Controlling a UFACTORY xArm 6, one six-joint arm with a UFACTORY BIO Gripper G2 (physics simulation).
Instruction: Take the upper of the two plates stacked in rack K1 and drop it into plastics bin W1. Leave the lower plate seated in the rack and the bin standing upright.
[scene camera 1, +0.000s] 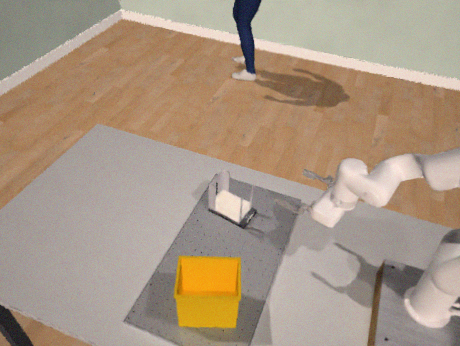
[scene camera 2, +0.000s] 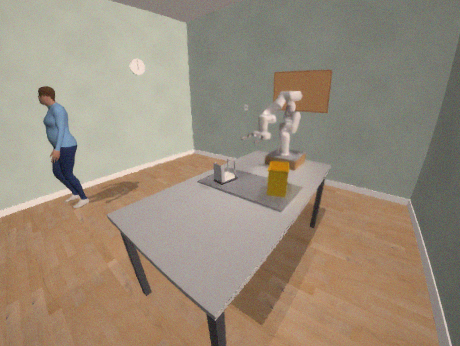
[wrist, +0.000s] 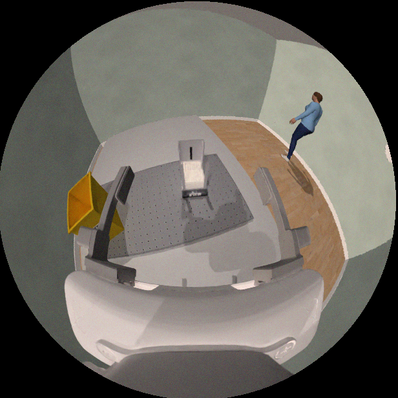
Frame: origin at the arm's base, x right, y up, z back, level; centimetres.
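Seen in the pictures: end effector, tool point: (scene camera 1: 295, 188) (scene camera 2: 249, 140); arm's base, origin of the base link: (scene camera 1: 426, 306) (scene camera 2: 283, 153).
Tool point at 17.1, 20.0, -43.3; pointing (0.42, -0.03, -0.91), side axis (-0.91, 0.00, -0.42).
Pixels of each thing's middle, then the offset from my tool point to it, as dx, dy, dz. Level surfaces: height alone.
- Rack K1, body centre: (scene camera 1: 233, 198) (scene camera 2: 225, 171) +9.3, -21.1, -21.3
- Plastics bin W1, body centre: (scene camera 1: 208, 293) (scene camera 2: 277, 178) -30.9, -19.5, -18.9
- dark perforated board, its level: dy -28.5
- grey table, its level: dy -29.8
Rack K1 (scene camera 1: 212, 197) (scene camera 2: 218, 173) (wrist: 184, 149) stands upright, with a pale upright panel at one end, a dark base and thin posts. White plates (scene camera 1: 233, 204) (scene camera 2: 229, 176) (wrist: 193, 173) lie low inside it; the upper and lower plate cannot be told apart. Plastics bin W1 (scene camera 1: 207, 311) (scene camera 2: 278, 183) (wrist: 98, 201) is yellow, open-topped and upright. My gripper (scene camera 1: 294, 188) (scene camera 2: 248, 138) (wrist: 194, 170) is open and empty, raised above the table and apart from the rack, on the arm's side. In the wrist view the rack shows between the two spread fingers; the left finger partly hides the bin.
Rack and bin stand on a dark perforated board (scene camera 1: 202, 242) (scene camera 2: 251, 188) (wrist: 150, 216) on the grey table (scene camera 1: 90, 200) (scene camera 2: 195, 235). The arm's base stands on a wood-edged block (scene camera 1: 376, 310) (scene camera 2: 295, 163). A person (scene camera 1: 246, 30) (scene camera 2: 61, 135) (wrist: 307, 119) is on the floor beyond the table.
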